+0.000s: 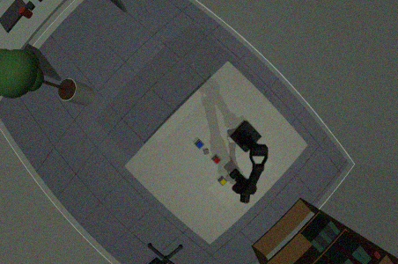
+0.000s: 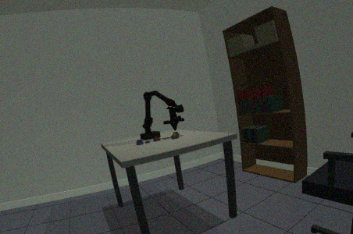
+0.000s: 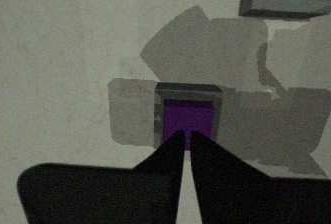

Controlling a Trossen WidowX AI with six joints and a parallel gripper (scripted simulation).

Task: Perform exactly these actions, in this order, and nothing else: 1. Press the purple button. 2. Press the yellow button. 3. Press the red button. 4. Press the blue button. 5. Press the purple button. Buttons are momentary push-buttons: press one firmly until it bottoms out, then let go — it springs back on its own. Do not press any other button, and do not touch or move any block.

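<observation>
The purple button lies 20 mm below my gripper tip. From my gripper tip the other things lie so: red button: 50 mm ahead, 190 mm to the right, 20 mm below; then small grey block: 70 mm ahead, 280 mm to the right, 50 mm below; then yellow button: 100 mm ahead, 40 mm to the right, 20 mm below.
</observation>
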